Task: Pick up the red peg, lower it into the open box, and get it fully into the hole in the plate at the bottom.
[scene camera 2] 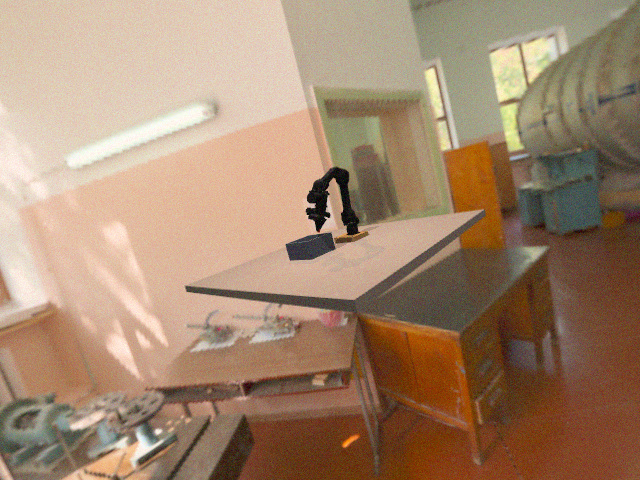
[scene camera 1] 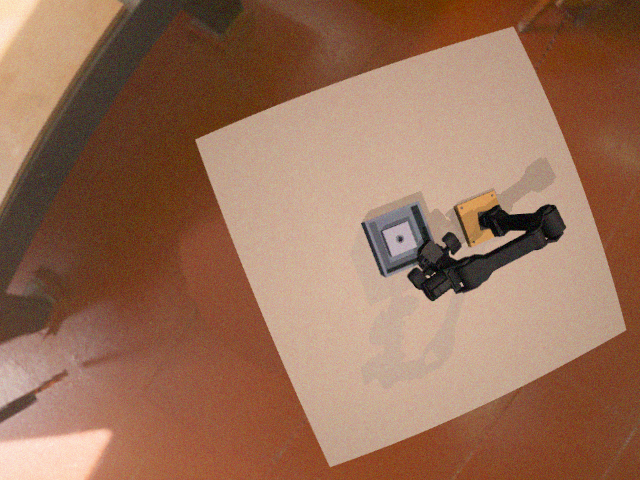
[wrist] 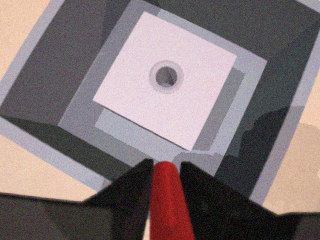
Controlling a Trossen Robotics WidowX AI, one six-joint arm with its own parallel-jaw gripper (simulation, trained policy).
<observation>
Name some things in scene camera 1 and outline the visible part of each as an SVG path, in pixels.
The gripper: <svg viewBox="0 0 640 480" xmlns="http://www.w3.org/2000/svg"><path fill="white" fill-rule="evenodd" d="M452 232L447 232L443 236L442 241L446 244L444 248L430 240L424 241L418 248L416 260L422 270L414 267L409 271L407 277L418 290L422 290L421 284L427 279L426 275L431 276L434 272L441 271L443 263L447 259L453 258L449 255L449 251L454 255L462 248L462 244Z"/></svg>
A grey box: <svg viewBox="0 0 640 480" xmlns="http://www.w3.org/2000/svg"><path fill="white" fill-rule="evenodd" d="M419 201L361 223L378 265L379 273L385 278L417 266L416 255L418 248L426 240L435 243ZM408 221L417 247L390 257L380 231Z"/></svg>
A pale plate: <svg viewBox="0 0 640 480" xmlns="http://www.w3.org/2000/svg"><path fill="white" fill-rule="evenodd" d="M408 221L380 231L390 257L417 247Z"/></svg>
</observation>
